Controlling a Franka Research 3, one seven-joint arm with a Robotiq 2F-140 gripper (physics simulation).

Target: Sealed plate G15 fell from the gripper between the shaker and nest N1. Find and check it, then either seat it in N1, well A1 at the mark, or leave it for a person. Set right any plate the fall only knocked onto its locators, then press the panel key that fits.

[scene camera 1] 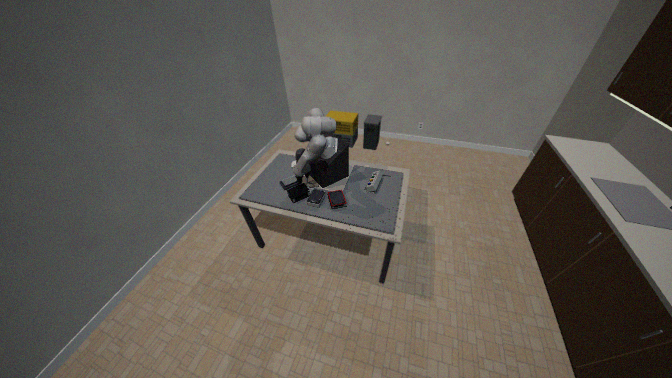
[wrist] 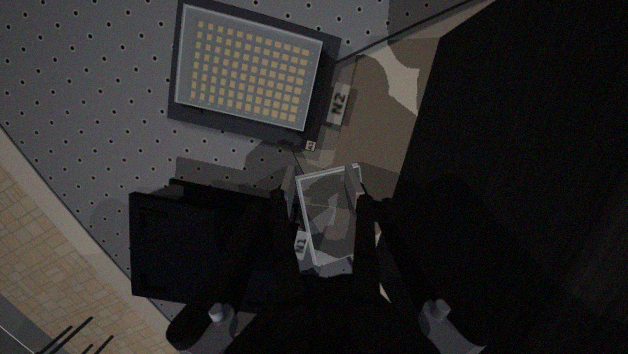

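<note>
A clear, empty-looking plate (wrist: 331, 220), taken to be G15, lies slightly skewed between the fingertips in the wrist view. My gripper (wrist: 319, 175) (scene camera 1: 305, 180) appears shut on it: the left pad meets its left edge and the right pad covers part of its right edge. Label N1 (wrist: 300, 243) is just left of the plate, beside a tall dark box-like object (wrist: 175, 245) (scene camera 1: 296, 192). A plate with yellow wells (wrist: 250, 75) sits on dark nest N2 (wrist: 327, 65) (scene camera 1: 316, 197); its tilt is hard to judge. Mark A1 (wrist: 310, 145) is at that nest's corner. G15's lettering and seal are unreadable.
A large black block (wrist: 480, 225) (scene camera 1: 334, 170) stands close to the right of my fingers in the wrist view. A red-rimmed nest (scene camera 1: 336, 198) and a key panel (scene camera 1: 373, 181) are farther right on the table (scene camera 1: 370, 212). Another label (wrist: 338, 104) reads N2.
</note>
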